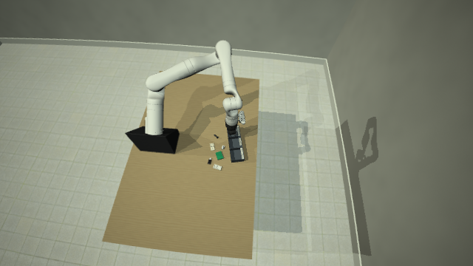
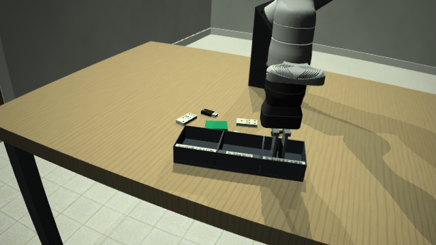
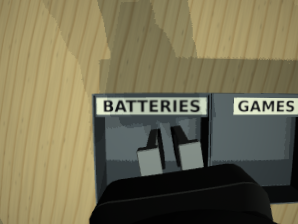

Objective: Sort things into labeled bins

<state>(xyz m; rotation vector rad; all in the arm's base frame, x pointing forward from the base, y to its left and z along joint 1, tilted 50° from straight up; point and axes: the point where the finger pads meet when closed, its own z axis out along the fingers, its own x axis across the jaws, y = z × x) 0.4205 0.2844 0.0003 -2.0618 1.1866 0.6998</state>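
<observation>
The black bolt lies 120 mm behind my hand, 40 mm to the right of it and 30 mm below it. Round my hand: domino 130 mm behind, 120 mm to the right, 30 mm below; then black three-part bin 70 mm to the right, 20 mm below, 20 mm ahead; then small white thing 110 mm to the right, 60 mm behind, 30 mm below.
</observation>
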